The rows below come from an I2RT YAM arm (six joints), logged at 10 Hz.
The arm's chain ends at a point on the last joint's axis. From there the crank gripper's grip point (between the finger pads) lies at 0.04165 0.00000 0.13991 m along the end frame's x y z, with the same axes.
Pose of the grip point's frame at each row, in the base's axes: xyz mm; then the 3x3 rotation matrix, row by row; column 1 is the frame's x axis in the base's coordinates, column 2 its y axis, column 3 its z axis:
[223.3, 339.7, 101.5], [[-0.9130, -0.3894, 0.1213], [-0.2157, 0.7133, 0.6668], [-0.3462, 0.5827, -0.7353]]
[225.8, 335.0, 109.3], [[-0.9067, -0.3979, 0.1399], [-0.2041, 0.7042, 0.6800], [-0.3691, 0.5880, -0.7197]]
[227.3, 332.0, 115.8], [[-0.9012, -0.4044, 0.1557], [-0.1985, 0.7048, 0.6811], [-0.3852, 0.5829, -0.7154]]
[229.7, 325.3, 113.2], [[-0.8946, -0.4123, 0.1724], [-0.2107, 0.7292, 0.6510], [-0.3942, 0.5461, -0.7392]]
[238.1, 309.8, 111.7], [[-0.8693, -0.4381, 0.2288], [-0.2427, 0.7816, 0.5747], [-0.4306, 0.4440, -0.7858]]
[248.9, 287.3, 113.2], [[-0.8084, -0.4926, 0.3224], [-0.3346, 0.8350, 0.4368], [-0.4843, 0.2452, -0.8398]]
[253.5, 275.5, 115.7], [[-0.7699, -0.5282, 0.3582], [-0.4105, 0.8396, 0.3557], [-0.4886, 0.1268, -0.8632]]
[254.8, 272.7, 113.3], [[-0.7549, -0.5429, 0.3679], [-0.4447, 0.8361, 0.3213], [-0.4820, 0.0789, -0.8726]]
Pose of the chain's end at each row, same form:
[244.4, 255.4, 218.8], [[-0.9130, -0.3894, 0.1213], [-0.2157, 0.7133, 0.6668], [-0.3462, 0.5827, -0.7353]]
[244.0, 248.4, 225.4], [[-0.9067, -0.3979, 0.1399], [-0.2041, 0.7042, 0.6800], [-0.3691, 0.5880, -0.7197]]
[243.1, 245.0, 231.9], [[-0.9012, -0.4044, 0.1557], [-0.1985, 0.7048, 0.6811], [-0.3852, 0.5829, -0.7154]]
[242.8, 243.0, 233.0], [[-0.8946, -0.4123, 0.1724], [-0.2107, 0.7292, 0.6510], [-0.3942, 0.5461, -0.7392]]
[242.3, 239.5, 239.6], [[-0.8693, -0.4381, 0.2288], [-0.2427, 0.7816, 0.5747], [-0.4306, 0.4440, -0.7858]]
[237.5, 240.1, 250.9], [[-0.8084, -0.4926, 0.3224], [-0.3346, 0.8350, 0.4368], [-0.4843, 0.2452, -0.8398]]
[235.5, 242.8, 256.8], [[-0.7699, -0.5282, 0.3582], [-0.4105, 0.8396, 0.3557], [-0.4886, 0.1268, -0.8632]]
[234.8, 246.3, 255.5], [[-0.7549, -0.5429, 0.3679], [-0.4447, 0.8361, 0.3213], [-0.4820, 0.0789, -0.8726]]

